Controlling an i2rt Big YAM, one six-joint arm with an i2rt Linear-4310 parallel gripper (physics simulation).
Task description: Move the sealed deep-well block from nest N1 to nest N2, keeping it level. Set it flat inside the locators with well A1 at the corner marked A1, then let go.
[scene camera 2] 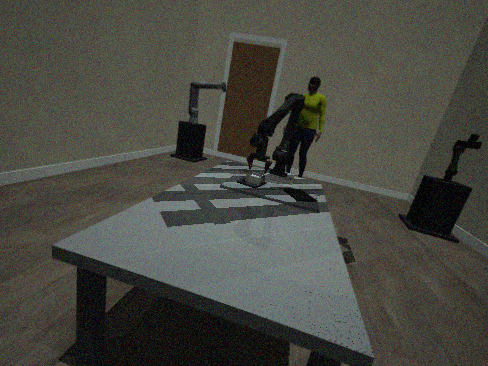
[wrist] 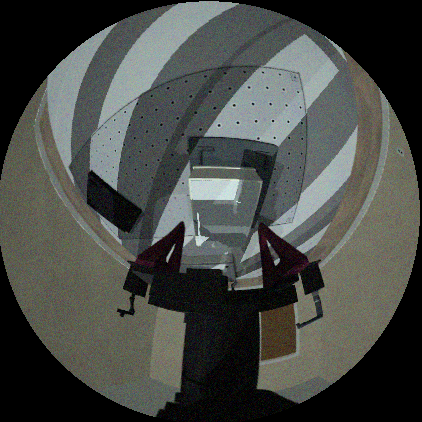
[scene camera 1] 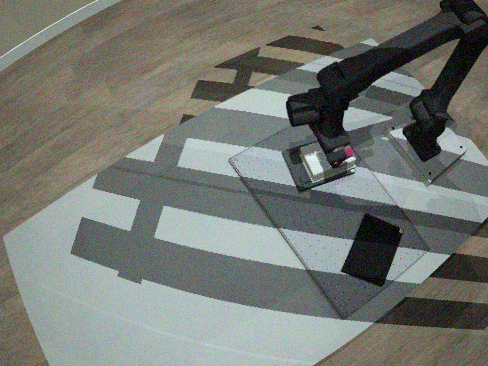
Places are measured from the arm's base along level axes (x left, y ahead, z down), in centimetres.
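Pixels of known places: gripper, between the fingertips: (scene camera 2: 257, 171) (wrist: 221, 225) (scene camera 1: 326, 151); arm's base, origin of its link: (scene camera 2: 278, 174) (wrist: 204, 272) (scene camera 1: 421, 141).
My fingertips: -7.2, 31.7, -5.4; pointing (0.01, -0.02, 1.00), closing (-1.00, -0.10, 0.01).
Observation:
Ahead of a thing's pixels: the offset from my fingertips to its top centre, as dx, dy, dz. Level surfaces: height alone.
The sealed deep-well block {-0.1, -1.1, +1.3} (scene camera 1: 313, 166) (scene camera 2: 255, 178) (wrist: 224, 210), pale with a clear glossy top, sits in a dark nest {-1.5, +0.7, +5.5} (scene camera 1: 295, 172) (wrist: 227, 150) and looks level. My gripper (scene camera 1: 331, 151) (scene camera 2: 259, 169) (wrist: 221, 225) is open and empty over the block, its red fingers apart toward the block's two sides; their exact height is hard to tell. The other nest {+26.8, +0.0, +5.5} (scene camera 1: 372, 250) (scene camera 2: 300, 195) (wrist: 114, 201) is black and shows no block, with a small pale mark at one corner in scene camera 1. The nest labels and well A1 cannot be read.
Both nests stand on a thin perforated plate {+11.2, +3.1, +7.2} (scene camera 1: 320, 250) (wrist: 155, 120) on the table {dz +8.6} (scene camera 2: 200, 270). My arm's base stands on a light mounting plate (scene camera 1: 450, 159) beside it. Striped shadows cross the table. A person in a yellow top (scene camera 2: 312, 111) stands behind the arm.

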